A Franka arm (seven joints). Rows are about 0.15 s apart.
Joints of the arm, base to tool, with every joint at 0 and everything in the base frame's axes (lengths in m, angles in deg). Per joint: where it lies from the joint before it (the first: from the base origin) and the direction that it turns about. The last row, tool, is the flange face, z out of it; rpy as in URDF.
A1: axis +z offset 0 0 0.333
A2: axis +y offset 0 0 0
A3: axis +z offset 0 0 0.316
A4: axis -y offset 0.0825 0 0
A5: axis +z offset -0.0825 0 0.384
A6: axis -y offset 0 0 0
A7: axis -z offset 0.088 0 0
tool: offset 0 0 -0.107 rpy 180 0 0
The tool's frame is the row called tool.
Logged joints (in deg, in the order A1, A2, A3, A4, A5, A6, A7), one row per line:
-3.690 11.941 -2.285 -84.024 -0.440 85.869 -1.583
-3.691 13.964 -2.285 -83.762 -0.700 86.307 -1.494
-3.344 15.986 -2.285 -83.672 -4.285 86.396 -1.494
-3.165 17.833 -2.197 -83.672 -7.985 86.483 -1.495
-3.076 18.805 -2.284 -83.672 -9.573 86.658 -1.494
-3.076 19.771 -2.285 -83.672 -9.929 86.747 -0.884
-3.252 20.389 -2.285 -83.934 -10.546 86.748 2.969
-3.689 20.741 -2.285 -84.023 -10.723 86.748 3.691
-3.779 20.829 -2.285 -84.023 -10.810 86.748 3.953
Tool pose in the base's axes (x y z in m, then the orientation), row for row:
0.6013 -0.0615 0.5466 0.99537 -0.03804 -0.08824 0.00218
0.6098 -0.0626 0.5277 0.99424 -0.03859 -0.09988 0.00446
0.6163 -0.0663 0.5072 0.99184 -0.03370 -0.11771 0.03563
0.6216 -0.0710 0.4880 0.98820 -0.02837 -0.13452 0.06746
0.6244 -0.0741 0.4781 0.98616 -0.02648 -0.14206 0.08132
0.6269 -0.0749 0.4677 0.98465 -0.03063 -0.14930 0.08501
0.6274 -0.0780 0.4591 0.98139 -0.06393 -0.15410 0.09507
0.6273 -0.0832 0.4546 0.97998 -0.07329 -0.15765 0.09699
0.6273 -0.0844 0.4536 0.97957 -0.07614 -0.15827 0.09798
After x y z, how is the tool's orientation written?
As a quaternion, x y z w.
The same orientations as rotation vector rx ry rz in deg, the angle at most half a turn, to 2 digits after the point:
178.92 -6.84 -15.86
178.46 -6.93 -17.93
174.59 -5.93 -20.72
170.62 -4.90 -23.23
168.87 -4.53 -24.33
168.24 -5.23 -25.51
166.70 -10.86 -26.18
166.27 -12.44 -26.75
166.11 -12.91 -26.84

